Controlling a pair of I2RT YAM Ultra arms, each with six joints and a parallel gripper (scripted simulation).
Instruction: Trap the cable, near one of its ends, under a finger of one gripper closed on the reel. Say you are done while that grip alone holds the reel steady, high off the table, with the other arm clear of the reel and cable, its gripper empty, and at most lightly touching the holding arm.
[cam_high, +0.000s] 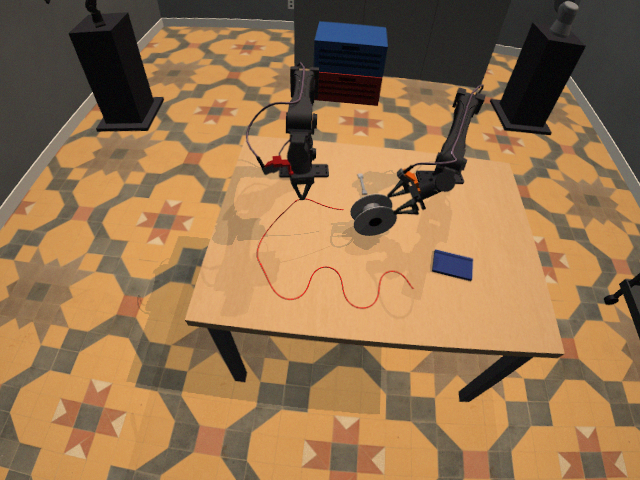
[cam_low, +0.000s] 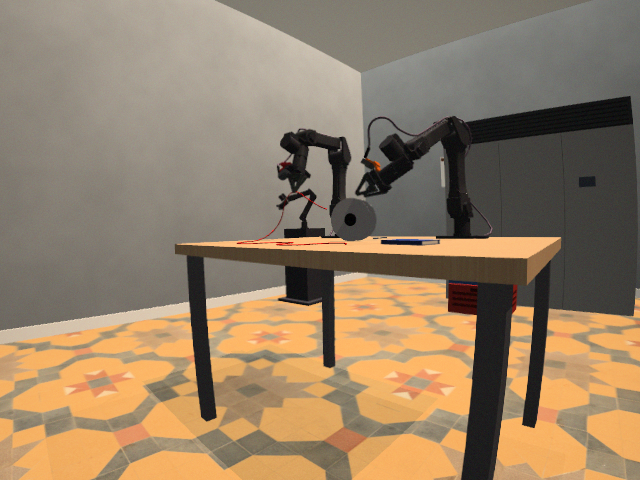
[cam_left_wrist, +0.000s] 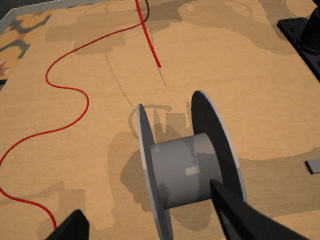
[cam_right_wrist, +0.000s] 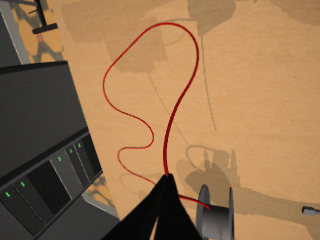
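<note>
Right now my right hand is 24 cm to the right of the grey reel, 12 cm above it and 4 cm past it. From my right hand the other things lie so: grey wrench 27 cm behind, 23 cm to the left, 19 cm below.
Right now the grey reel is 90 mm below my left hand, 50 mm to the right of it and 20 mm behind it. From my left hand the other things lie so: grey wrench 250 mm behind, 160 mm below, 70 mm to the right.
</note>
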